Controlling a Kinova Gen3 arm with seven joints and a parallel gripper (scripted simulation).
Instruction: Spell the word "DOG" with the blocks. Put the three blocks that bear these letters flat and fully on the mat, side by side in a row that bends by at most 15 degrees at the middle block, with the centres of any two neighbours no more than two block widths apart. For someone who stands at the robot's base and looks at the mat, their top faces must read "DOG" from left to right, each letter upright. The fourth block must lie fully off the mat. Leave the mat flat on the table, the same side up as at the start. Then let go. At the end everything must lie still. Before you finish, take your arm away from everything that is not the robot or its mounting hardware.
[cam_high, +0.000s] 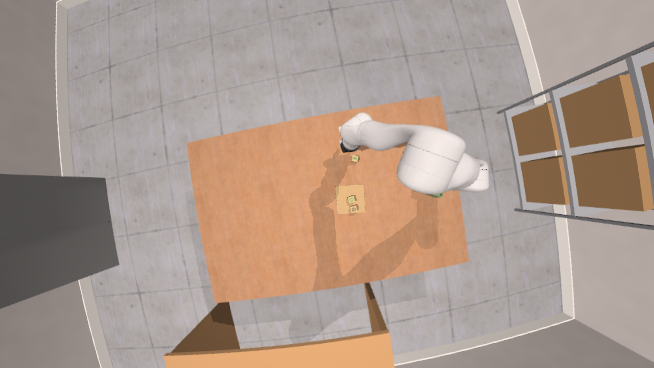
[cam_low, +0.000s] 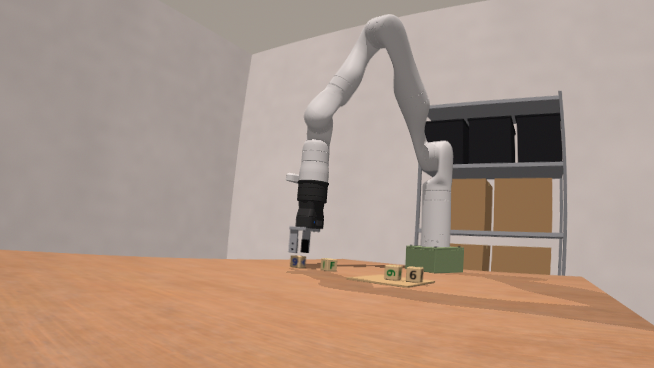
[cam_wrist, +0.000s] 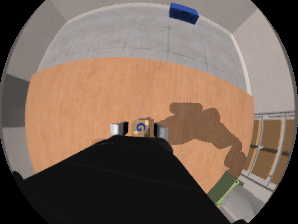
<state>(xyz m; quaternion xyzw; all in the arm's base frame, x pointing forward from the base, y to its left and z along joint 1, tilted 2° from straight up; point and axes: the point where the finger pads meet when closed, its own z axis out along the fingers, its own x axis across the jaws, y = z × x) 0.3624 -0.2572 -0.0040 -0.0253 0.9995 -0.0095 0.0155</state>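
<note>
The blue-lettered block lies 4 cm below my hand. The rest, counted from my hand: green-lettered block (2 cm behind, 8 cm to the left, 4 cm below); tan mat (4 cm ahead, 27 cm to the left, 5 cm below); wooden block (3 cm ahead, 27 cm to the left, 4 cm below).
</note>
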